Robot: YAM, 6 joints.
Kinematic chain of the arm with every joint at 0, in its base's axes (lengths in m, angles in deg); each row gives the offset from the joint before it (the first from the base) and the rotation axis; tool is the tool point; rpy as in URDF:
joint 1: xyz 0 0 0.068 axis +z
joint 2: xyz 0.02 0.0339 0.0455 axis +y
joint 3: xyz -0.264 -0.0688 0 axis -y
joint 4: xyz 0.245 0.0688 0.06 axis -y
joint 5: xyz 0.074 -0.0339 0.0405 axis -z
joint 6: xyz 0.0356 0 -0.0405 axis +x
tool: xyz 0 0 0 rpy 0 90 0
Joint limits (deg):
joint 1: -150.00..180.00
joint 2: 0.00..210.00
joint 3: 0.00..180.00
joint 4: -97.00..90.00
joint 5: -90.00..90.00
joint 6: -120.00..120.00
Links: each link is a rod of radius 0.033 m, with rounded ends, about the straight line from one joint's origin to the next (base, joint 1, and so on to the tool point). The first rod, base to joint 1, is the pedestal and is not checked.
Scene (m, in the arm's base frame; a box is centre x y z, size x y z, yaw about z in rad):
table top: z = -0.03
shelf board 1: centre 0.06 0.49 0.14 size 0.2 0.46 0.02 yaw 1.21
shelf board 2: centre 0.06 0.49 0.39 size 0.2 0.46 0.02 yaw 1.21
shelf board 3: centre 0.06 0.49 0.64 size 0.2 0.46 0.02 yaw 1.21
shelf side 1: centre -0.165 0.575 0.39 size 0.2 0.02 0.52 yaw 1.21
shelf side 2: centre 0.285 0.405 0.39 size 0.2 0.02 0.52 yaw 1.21
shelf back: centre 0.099 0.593 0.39 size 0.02 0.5 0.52 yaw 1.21
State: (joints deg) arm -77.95 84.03 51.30 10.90 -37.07 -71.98
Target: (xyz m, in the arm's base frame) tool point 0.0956 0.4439 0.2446
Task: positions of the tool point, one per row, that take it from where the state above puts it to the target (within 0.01 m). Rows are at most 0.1 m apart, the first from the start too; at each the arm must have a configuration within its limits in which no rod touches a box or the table.
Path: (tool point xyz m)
1: 0.1612 -0.2767 0.2556
2: 0.2203 -0.2231 0.2552
3: 0.2633 -0.1579 0.2545
4: 0.2879 -0.0855 0.2538
5: 0.2936 -0.0108 0.2528
6: 0.2806 0.0614 0.2518
7: 0.2505 0.1264 0.2506
8: 0.2061 0.1806 0.2493
9: 0.1508 0.2210 0.2479
10: 0.0886 0.2456 0.2463
11: 0.0238 0.2536 0.2446
12: 0.0449 0.3179 0.2608
13: 0.0692 0.3827 0.2608
14: 0.0956 0.4439 0.2446

